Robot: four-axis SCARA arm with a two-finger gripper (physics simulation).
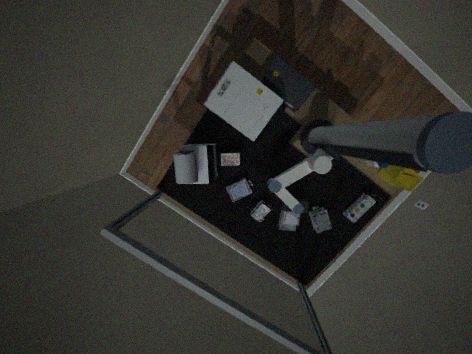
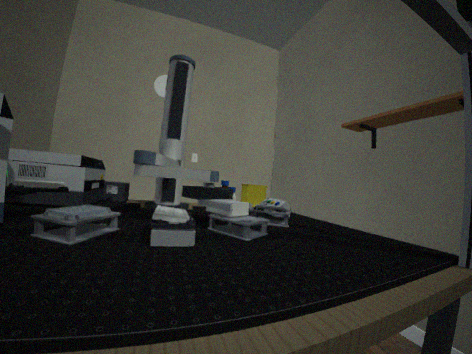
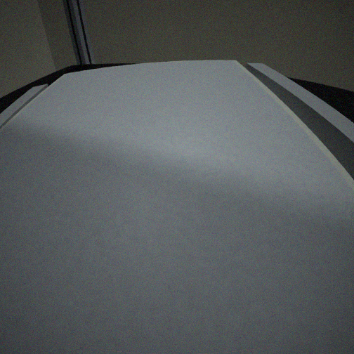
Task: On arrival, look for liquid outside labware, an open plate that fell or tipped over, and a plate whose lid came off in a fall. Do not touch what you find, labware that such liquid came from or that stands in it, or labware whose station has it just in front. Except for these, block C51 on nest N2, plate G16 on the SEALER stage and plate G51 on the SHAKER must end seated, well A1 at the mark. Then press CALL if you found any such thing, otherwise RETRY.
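Places are measured from the arm's base along level axes (x left, y back, z up), in centimetres.
Pixels of known places: gripper, between the fingertips: (image 1: 289, 224) (image 2: 241, 207); arm's base, origin of its link: (image 1: 317, 137) (image 2: 167, 206).
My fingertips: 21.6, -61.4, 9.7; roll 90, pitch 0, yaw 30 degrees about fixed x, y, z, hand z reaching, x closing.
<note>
Ahead of a thing's pixels: the offset from my fingertips to its middle, as dx, dy, dz. "spot": to the spot under its first point.
A plain white block @[-3.1, +5.8, -0.8] (image 1: 288, 218) (image 2: 227, 207) (image 3: 165, 200) lies on a raised grey nest @[spot: +0.7, +2.2, -7.9] (image 2: 239, 229). Its label is not readable. My gripper (image 1: 296, 212) (image 3: 147, 87) is at this block, with fingers along both long sides, and looks shut on it. A clear plate @[-44.9, -2.2, -2.8] (image 1: 239, 190) (image 2: 80, 213) sits on a raised grey stand. A small white piece of labware @[-22.1, -5.8, -1.7] (image 1: 260, 211) (image 2: 171, 215) sits on a low box-shaped station @[spot: -21.7, -13.0, -5.9] (image 2: 173, 237). A reddish plate @[-63.5, +13.5, +2.0] (image 1: 230, 159) lies near the left instrument. Station names, A1 marks and any liquid cannot be made out.
A grey stand (image 1: 320, 220) is right of the block, and a button panel @[+36.8, +39.5, -4.2] (image 1: 359, 208) (image 2: 274, 202) is beyond it. A white instrument @[-78.1, +2.4, +14.4] (image 1: 192, 167) is at the left, a large white machine @[-76.6, +46.4, +2.6] (image 1: 243, 102) (image 2: 55, 172) at the back. A yellow bin @[+39.4, +73.4, -1.1] (image 1: 400, 177) (image 2: 254, 193) is behind the panel.
</note>
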